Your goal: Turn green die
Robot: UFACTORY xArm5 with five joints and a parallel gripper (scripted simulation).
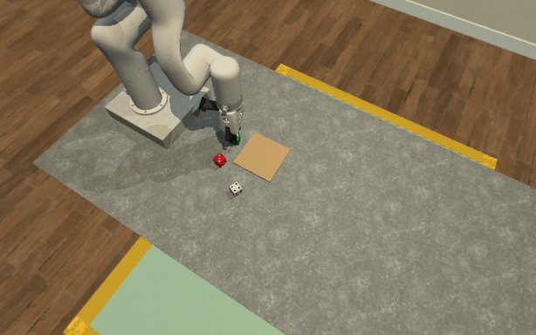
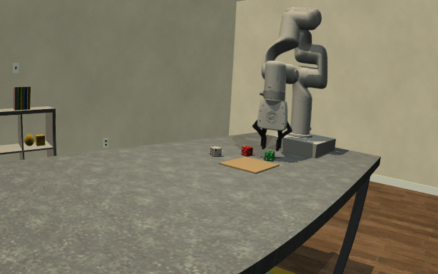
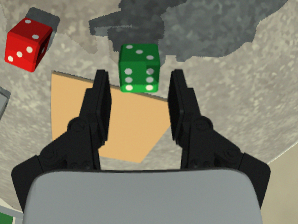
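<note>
Now: the green die 40 mm below my hand. Also, from my hand: red die: 100 mm to the right, 40 mm below; tan mat: 110 mm ahead, 50 mm below, 10 mm to the right; white die: 160 mm to the right, 100 mm ahead, 40 mm below.
</note>
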